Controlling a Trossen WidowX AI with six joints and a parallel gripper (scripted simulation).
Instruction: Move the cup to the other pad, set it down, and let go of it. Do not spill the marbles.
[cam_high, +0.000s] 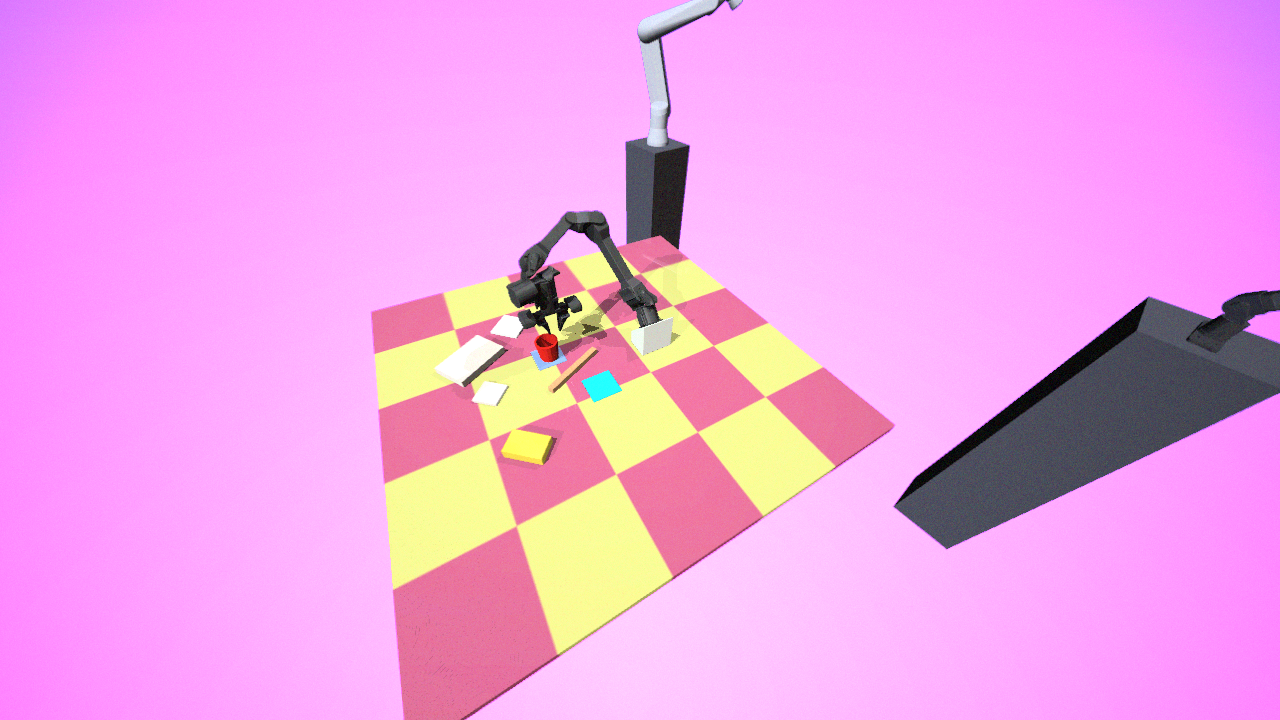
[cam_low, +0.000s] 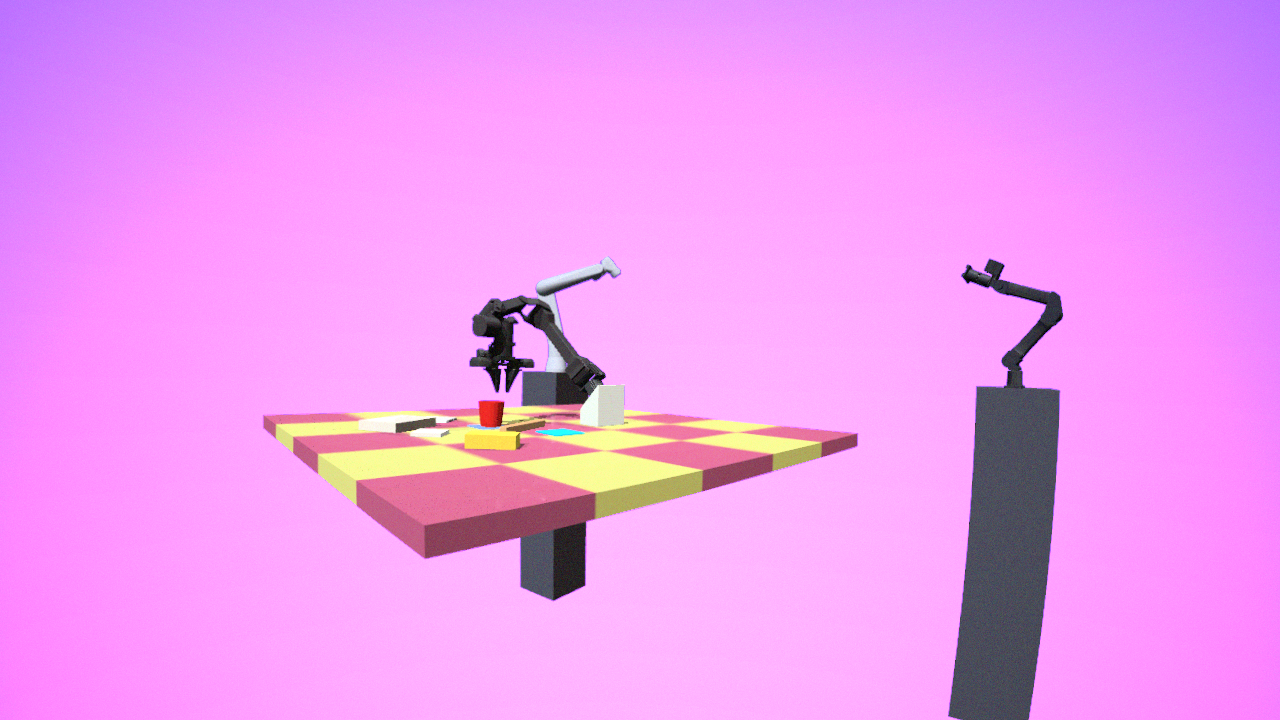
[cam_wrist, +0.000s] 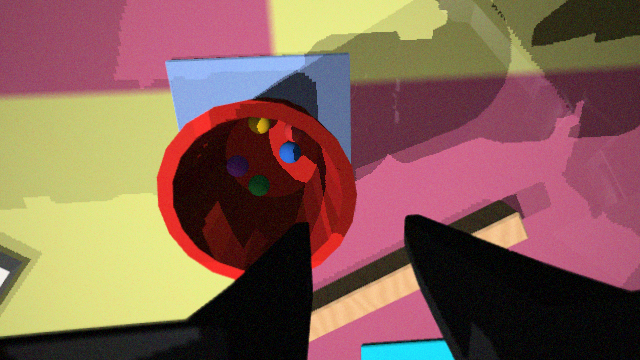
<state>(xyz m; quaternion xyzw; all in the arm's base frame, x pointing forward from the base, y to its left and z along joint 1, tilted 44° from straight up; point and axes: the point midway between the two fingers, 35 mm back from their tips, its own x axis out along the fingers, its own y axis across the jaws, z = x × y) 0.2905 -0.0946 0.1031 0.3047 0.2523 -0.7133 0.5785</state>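
Now: the red cup 30 mm ahead of my gripper tip, 10 mm to the right of it and 60 mm below it. Round my gripper tip: wooden stick 100 mm to the left, 100 mm below; then cyan pad 30 mm behind, 200 mm to the left, 110 mm below; then light blue pad 40 mm ahead, 10 mm to the right, 110 mm below.
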